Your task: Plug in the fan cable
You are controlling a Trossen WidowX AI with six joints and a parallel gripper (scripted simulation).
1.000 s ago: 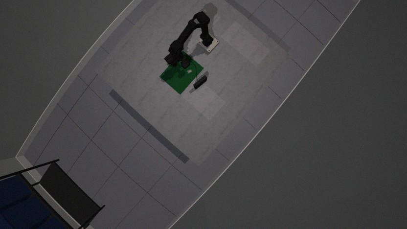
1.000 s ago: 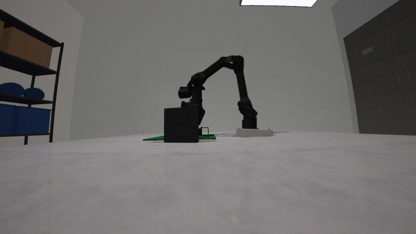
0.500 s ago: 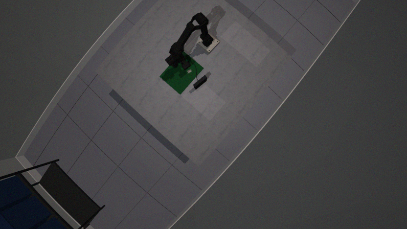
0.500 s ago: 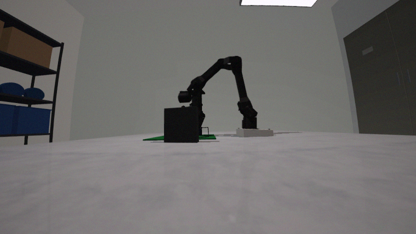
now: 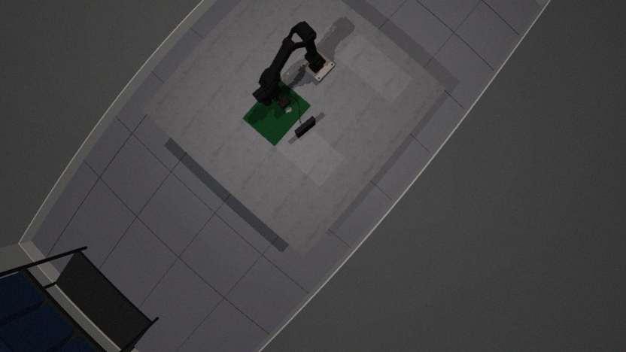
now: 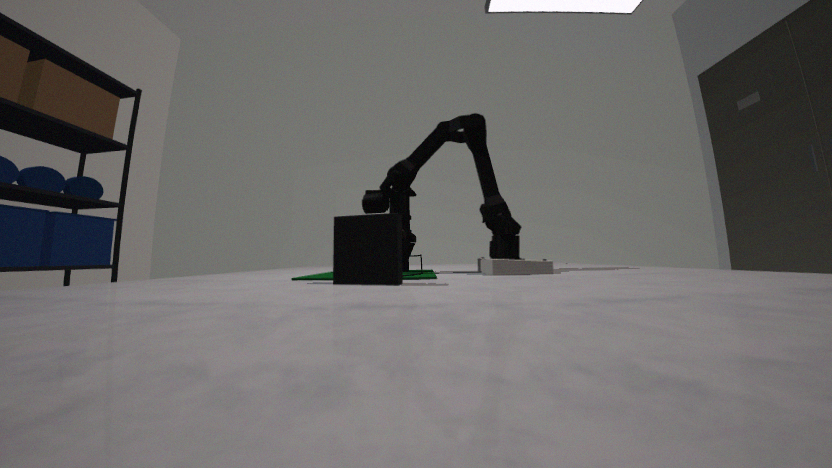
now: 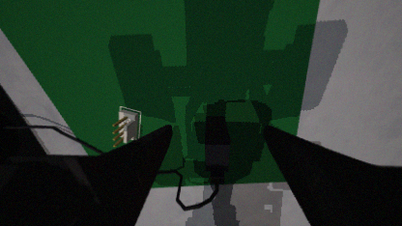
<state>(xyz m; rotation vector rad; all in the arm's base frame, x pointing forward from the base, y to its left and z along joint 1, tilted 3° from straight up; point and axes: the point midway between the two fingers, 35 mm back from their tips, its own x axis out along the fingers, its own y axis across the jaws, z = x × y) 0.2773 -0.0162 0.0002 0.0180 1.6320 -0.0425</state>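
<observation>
Now: gripper tip 9 cm to the right of the white four-pin header and 2 cm above it. Round my gripper tip: green board 6 cm ahead, 5 cm to the left, 3 cm below; black plug 1 cm behind, 1 cm above; black fan 23 cm to the left, 4 cm above, 1 cm ahead.
</observation>
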